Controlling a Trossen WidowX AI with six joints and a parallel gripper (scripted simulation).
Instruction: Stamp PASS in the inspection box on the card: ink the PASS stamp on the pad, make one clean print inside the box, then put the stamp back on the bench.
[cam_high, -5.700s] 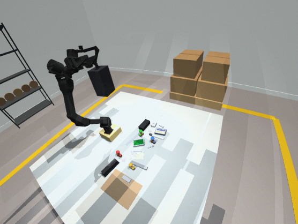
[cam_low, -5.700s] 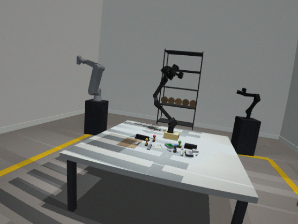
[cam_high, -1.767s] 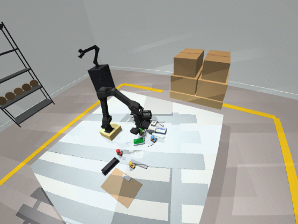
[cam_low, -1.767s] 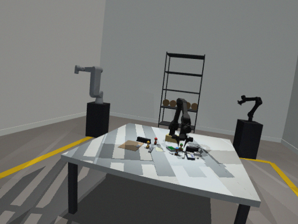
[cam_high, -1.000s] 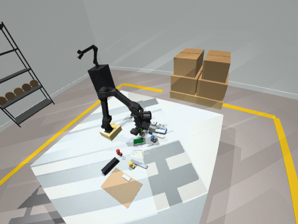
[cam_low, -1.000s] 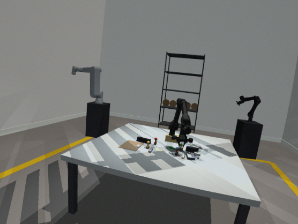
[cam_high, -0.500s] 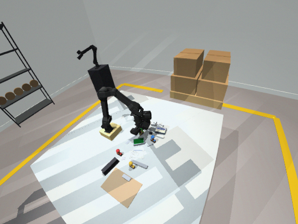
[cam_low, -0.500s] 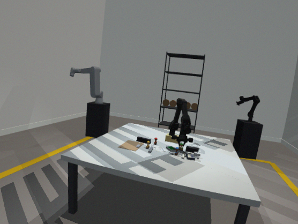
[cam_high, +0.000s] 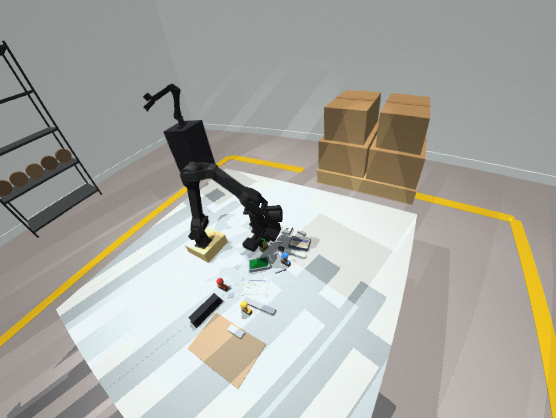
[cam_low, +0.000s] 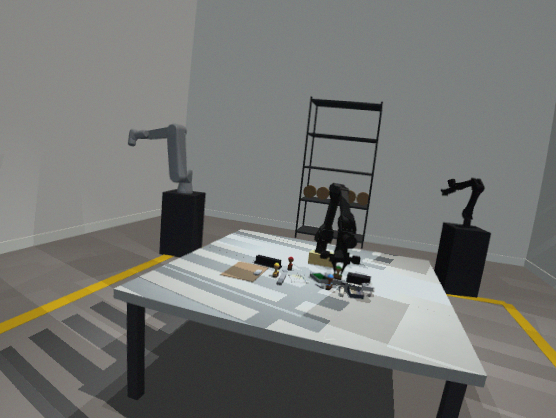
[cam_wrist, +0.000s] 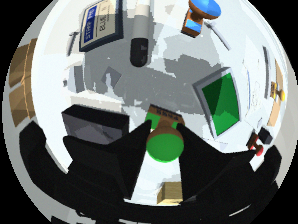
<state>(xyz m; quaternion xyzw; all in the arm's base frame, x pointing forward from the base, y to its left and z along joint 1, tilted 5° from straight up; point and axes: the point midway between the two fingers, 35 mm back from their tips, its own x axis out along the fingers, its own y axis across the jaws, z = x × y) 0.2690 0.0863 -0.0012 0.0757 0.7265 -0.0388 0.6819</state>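
Now: the green ink pad 80 mm to the right of my gripper tip, 30 mm below it and 10 mm ahead of it. Also, from my gripper tip: blue-knobbed stamp (120 mm ahead, 40 mm to the right, 10 mm below); blue-and-white box (150 mm ahead, 70 mm to the left, 20 mm below); green-knobbed stamp (right at my gripper tip).
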